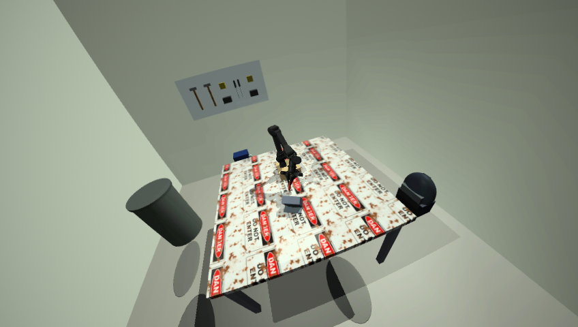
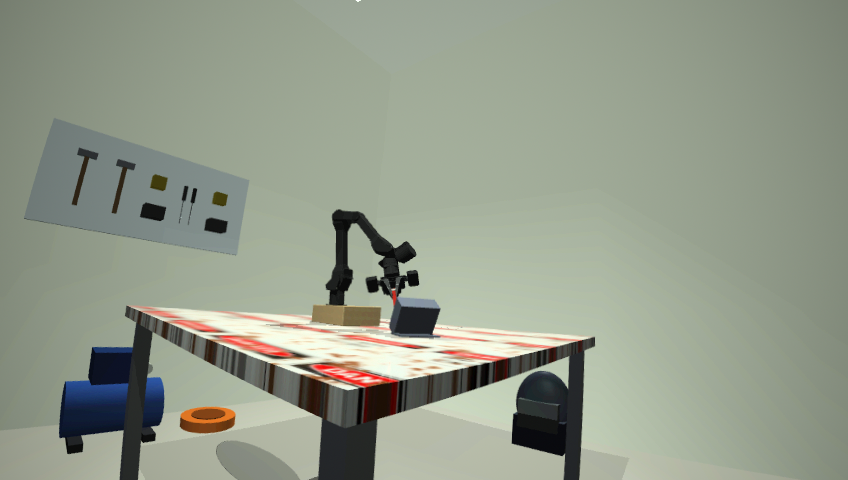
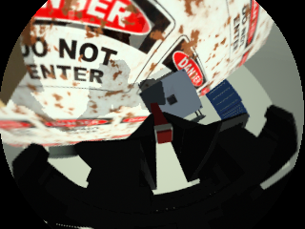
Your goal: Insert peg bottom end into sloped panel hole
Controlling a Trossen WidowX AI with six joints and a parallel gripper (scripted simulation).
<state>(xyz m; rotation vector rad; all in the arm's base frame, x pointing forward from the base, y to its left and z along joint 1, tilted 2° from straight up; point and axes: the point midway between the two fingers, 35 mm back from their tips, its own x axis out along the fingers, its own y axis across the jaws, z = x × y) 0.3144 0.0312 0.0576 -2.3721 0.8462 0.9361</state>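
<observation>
Now: gripper tip 11 cm short of the grey sloped panel, 1 cm to the left of it and 6 cm above it. The rest, counted from my gripper tip: red peg: 1 cm behind, 1 cm to the left, 1 cm above.
</observation>
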